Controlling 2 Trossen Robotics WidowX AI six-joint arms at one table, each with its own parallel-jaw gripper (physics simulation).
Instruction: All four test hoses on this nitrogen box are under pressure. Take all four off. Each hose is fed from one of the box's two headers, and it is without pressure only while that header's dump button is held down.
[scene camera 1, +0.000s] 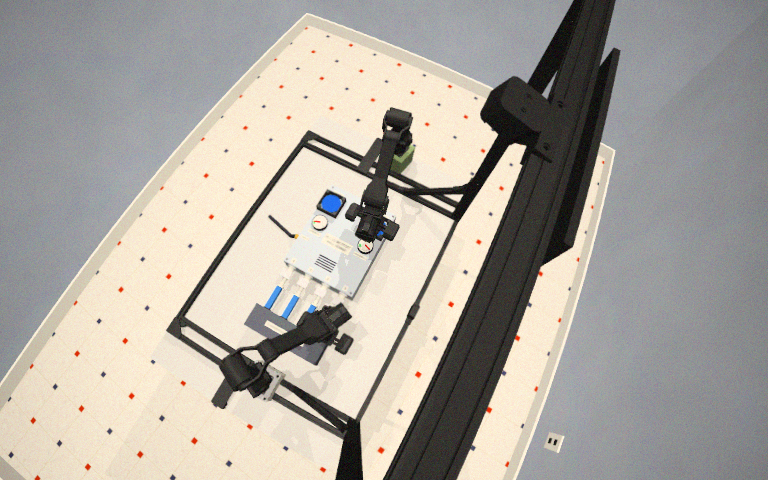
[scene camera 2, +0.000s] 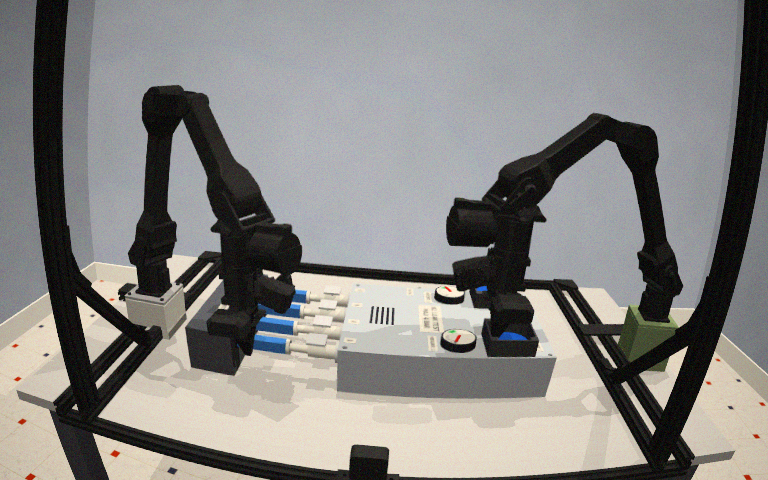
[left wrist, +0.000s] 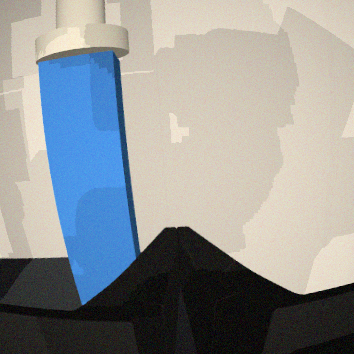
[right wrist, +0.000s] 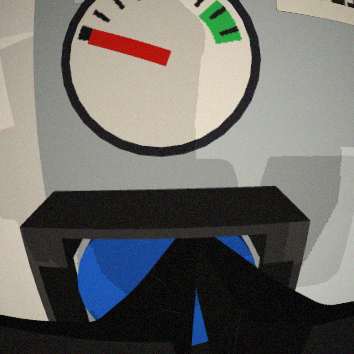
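Left wrist view: my left gripper, shut, holding nothing. Right wrist view: my right gripper. Also in the scene: blue dump button, dark manifold block.
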